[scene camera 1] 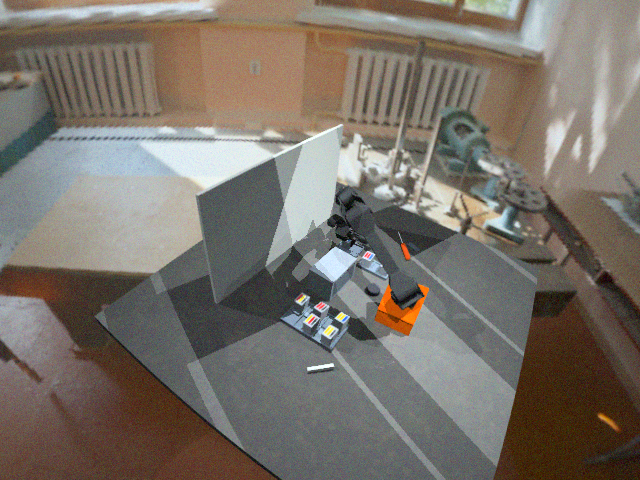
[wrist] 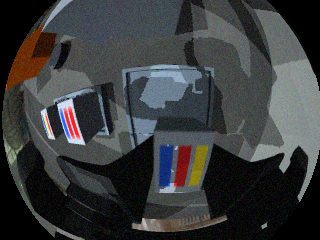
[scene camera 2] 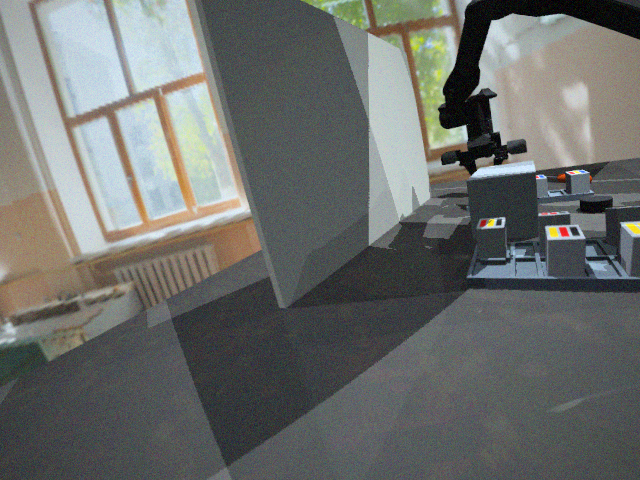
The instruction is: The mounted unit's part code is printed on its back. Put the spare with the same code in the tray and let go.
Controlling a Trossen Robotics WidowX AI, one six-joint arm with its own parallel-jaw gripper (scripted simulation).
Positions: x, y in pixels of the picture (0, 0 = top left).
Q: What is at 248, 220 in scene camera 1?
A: A tall panel.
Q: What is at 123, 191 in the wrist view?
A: My gripper.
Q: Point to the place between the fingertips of my gripper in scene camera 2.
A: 486, 188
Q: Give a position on a tall panel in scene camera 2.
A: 322, 117
